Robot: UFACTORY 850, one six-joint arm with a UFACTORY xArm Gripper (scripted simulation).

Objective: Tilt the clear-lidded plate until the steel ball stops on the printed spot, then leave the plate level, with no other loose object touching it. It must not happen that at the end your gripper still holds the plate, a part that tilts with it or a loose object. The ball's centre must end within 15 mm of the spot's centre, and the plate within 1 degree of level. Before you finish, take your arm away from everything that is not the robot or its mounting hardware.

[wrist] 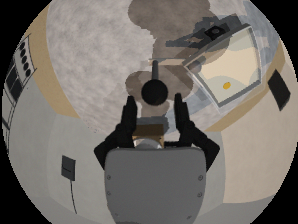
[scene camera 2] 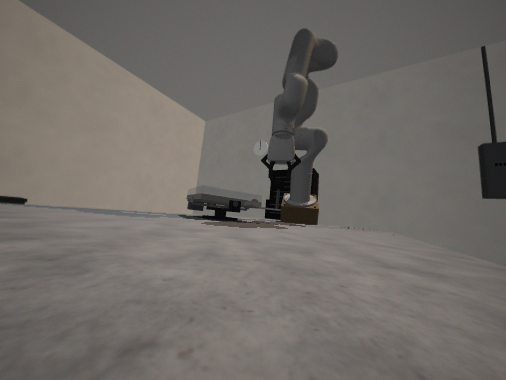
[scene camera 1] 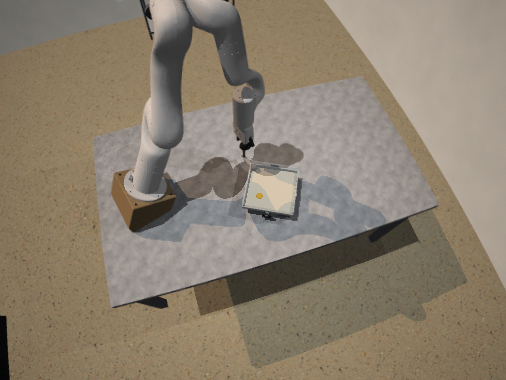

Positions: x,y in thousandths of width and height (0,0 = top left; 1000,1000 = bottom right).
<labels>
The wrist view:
my gripper: 518,449
clear-lidded plate: 777,315
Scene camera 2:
my gripper: 552,475
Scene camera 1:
clear-lidded plate: 537,496
</labels>
